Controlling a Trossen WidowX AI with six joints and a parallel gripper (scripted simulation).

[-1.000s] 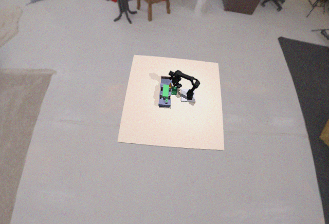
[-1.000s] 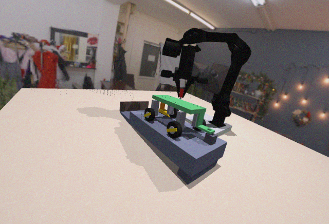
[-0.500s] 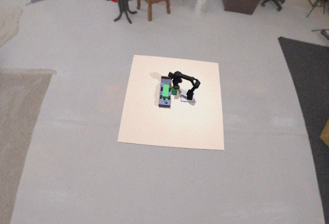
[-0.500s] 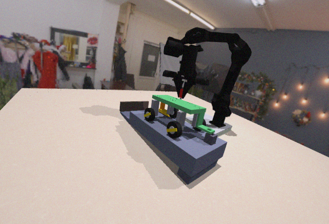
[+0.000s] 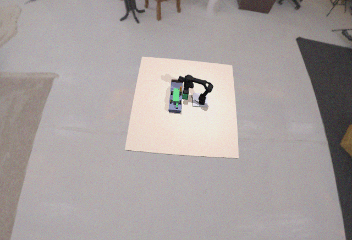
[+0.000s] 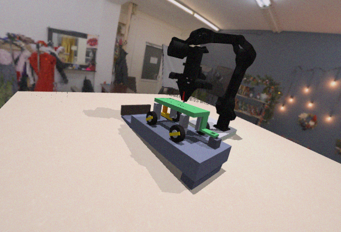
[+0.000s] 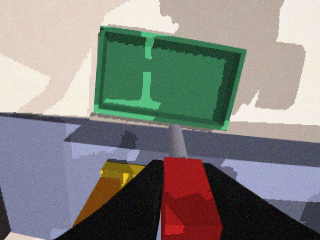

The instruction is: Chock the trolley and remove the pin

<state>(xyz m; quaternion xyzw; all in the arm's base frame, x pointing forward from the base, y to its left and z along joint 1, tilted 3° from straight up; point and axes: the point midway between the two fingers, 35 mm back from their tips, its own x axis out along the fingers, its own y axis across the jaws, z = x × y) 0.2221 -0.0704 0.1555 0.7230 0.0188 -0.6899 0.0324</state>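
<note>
Right now the green tray is 1 cm behind my gripper tip and 14 cm below it. Round my gripper tip: green-decked trolley (10 cm ahead, 10 cm to the left, 3 cm below); then red-headed stop pin (right at my gripper tip); then yellow chock (5 cm ahead, 1 cm to the right, 6 cm below).
</note>
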